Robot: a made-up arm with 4 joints.
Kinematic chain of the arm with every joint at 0, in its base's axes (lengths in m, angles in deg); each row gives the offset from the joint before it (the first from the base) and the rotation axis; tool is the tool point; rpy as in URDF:
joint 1: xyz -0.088 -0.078 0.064 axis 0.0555 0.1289 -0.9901
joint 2: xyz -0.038 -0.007 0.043 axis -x
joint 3: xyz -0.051 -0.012 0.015 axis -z
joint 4: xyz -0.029 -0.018 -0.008 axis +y
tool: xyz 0.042 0.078 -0.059 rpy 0 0 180
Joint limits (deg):
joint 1: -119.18..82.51
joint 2: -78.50..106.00
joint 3: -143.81..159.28
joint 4: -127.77..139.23
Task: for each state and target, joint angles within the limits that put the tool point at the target. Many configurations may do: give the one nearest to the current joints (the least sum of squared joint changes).
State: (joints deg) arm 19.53 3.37 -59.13 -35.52
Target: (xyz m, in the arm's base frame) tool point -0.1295 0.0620 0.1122
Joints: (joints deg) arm 66.41 -1.07 -92.10 -35.02
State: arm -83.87 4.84 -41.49 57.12
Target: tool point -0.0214 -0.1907 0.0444
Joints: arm -102.48 56.33 -33.89 14.70
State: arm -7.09 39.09 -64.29 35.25
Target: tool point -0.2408 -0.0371 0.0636
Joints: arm 31.01 33.29 -59.28 29.91
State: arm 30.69 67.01 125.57 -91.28
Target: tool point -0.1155 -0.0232 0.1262
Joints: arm -0.49 95.57 83.11 -101.40
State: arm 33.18 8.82 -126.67 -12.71
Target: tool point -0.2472 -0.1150 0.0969
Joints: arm 0.07 14.13 -135.12 -35.05
